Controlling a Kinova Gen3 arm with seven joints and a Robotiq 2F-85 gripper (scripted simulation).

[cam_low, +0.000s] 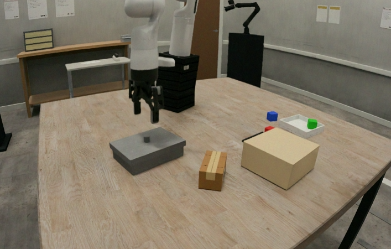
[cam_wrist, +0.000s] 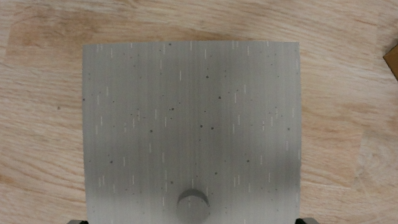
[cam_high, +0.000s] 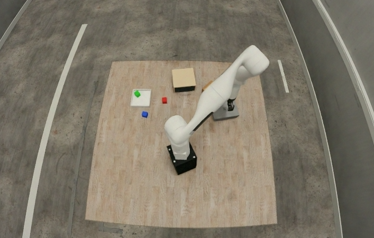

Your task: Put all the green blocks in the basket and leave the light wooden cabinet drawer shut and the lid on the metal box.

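Now: hand 18 cm short of the small cardboard box, 11 cm to the right of it and 10 cm above it. From my hand the other things lie so: lid: 8 cm below; then grey metal box: 11 cm below; then drawer: 31 cm to the left, 22 cm ahead, 10 cm below.
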